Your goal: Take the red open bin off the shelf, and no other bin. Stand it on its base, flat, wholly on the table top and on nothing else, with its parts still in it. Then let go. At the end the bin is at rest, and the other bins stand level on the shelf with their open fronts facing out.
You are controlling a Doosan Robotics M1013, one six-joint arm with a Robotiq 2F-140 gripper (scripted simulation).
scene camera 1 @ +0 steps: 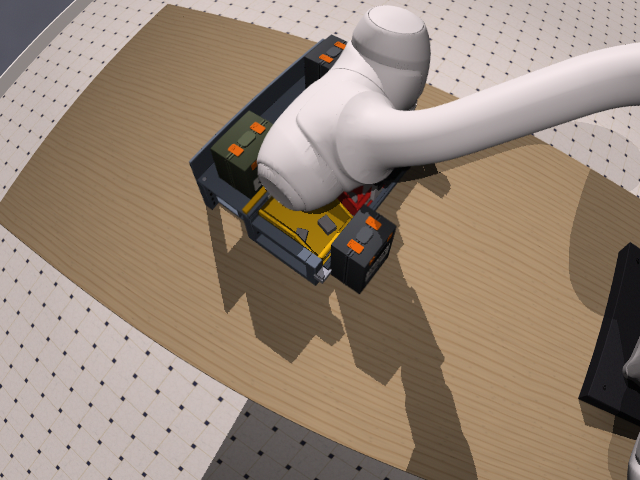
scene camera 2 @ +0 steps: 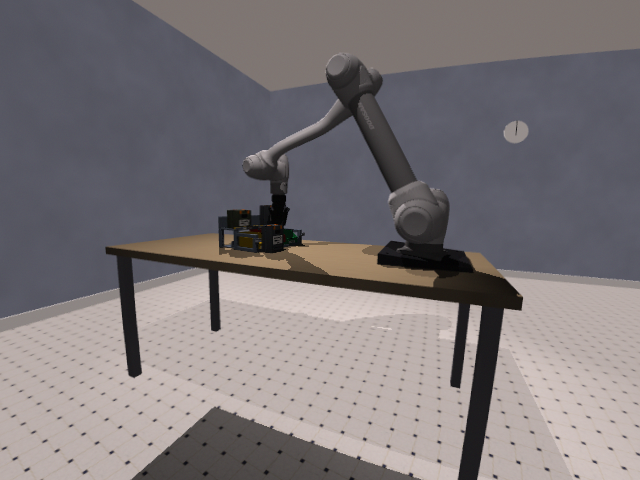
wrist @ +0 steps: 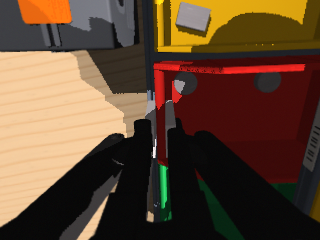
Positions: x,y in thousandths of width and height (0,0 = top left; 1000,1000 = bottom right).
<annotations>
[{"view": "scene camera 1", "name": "yellow bin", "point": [448,459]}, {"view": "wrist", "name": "my gripper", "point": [502,469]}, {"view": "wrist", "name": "red open bin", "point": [833,544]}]
</annotations>
